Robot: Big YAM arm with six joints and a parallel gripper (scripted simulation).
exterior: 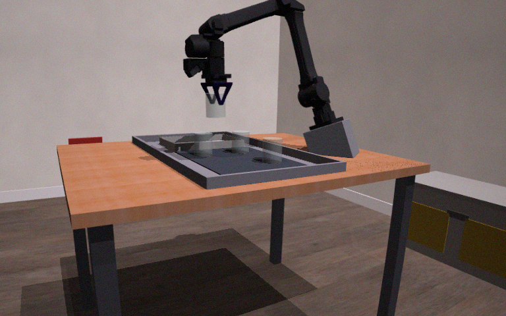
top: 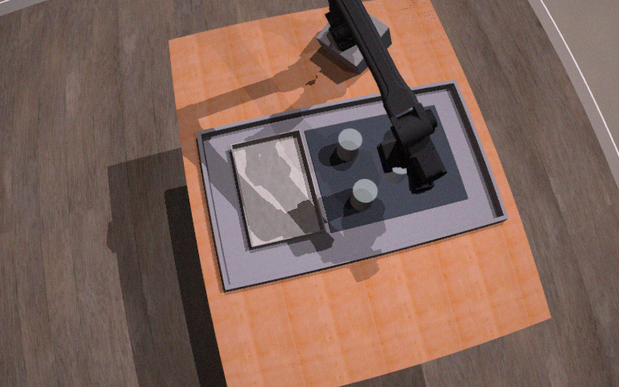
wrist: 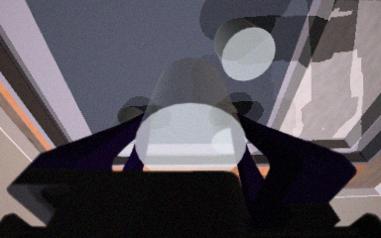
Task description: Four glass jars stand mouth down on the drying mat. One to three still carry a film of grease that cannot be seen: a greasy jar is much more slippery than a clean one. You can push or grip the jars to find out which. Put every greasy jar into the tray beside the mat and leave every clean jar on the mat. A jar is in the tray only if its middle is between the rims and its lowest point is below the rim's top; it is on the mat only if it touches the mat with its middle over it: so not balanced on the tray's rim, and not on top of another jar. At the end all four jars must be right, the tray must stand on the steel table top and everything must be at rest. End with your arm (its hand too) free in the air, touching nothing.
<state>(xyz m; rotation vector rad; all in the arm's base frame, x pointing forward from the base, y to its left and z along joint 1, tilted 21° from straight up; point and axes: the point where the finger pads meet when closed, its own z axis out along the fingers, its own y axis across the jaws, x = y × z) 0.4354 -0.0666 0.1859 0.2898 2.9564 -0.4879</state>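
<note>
Right now the pale tray is 13 cm behind my hand, 27 cm to the right of it and 18 cm below it. Round my hand: dark drying mat: 6 cm behind, 4 cm to the left, 19 cm below; rimmed steel top: 7 cm behind, 7 cm to the right, 19 cm below.
</note>
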